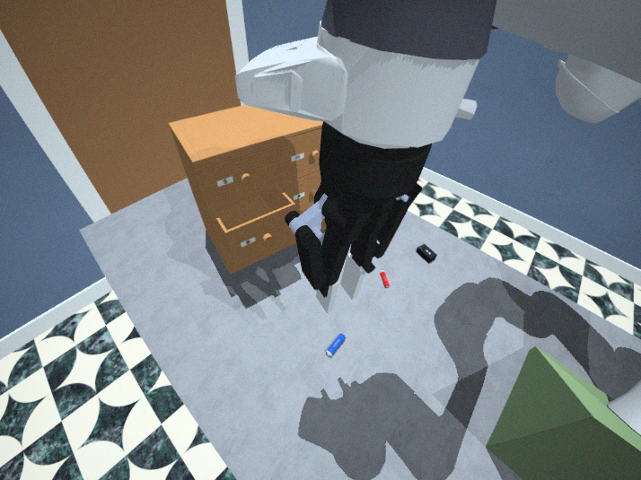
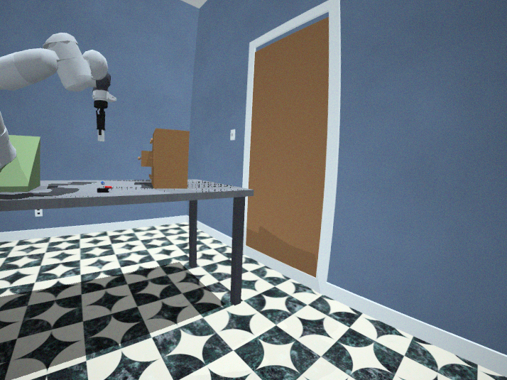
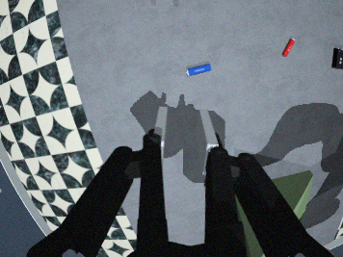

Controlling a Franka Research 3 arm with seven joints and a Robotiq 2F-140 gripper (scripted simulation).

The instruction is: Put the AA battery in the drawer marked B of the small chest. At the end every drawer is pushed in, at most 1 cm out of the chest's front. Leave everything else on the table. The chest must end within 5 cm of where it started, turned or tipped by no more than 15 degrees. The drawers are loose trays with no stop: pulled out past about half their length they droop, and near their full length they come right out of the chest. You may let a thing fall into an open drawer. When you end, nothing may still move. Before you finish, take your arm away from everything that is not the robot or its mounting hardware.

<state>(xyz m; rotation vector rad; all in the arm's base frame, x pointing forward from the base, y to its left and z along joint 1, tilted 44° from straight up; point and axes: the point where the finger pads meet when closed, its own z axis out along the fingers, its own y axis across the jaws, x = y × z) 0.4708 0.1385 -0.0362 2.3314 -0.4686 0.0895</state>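
Now: the blue AA battery 27 cm below my hand, 4 cm to the right of it and 1 cm ahead of it. The rest, counted from my hand: small black object: 38 cm to the right, 27 cm below, 4 cm behind; red cylinder: 28 cm below, 24 cm to the right, 1 cm ahead.
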